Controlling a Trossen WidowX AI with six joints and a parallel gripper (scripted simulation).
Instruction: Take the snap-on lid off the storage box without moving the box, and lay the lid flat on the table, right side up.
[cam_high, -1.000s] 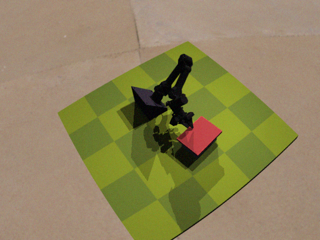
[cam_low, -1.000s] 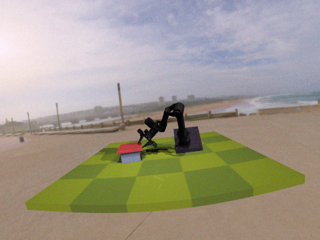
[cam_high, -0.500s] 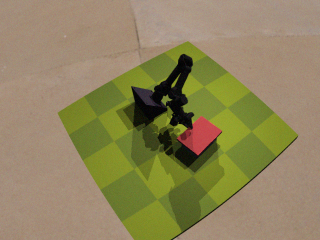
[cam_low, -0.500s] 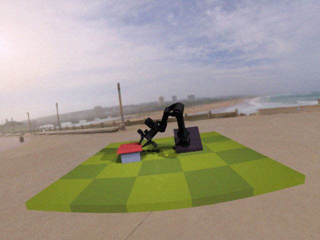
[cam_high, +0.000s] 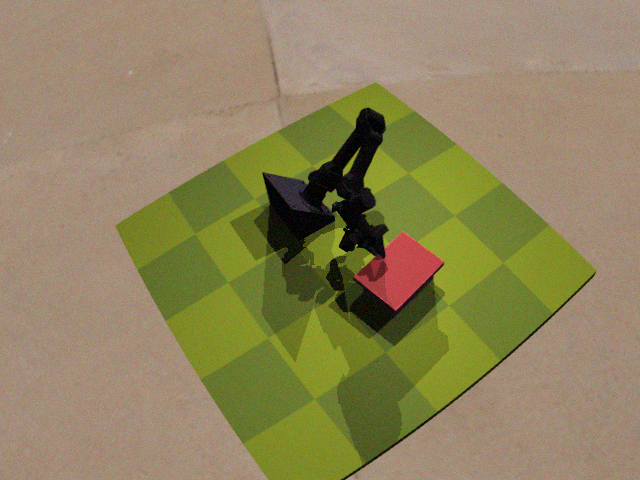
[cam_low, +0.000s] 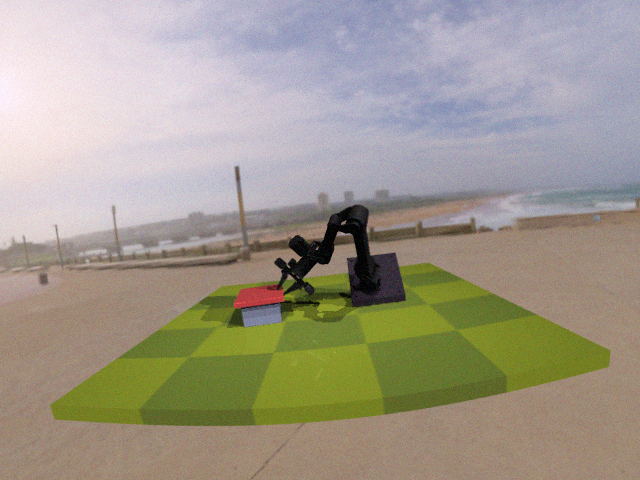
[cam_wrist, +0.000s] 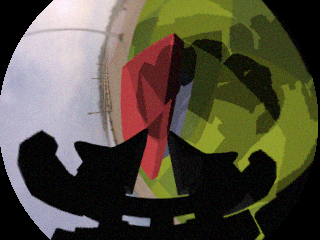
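My gripper tip is 70 mm short of the red lid. From my gripper tip the other things lie so: grey-blue storage box (70 mm ahead, 40 mm below).
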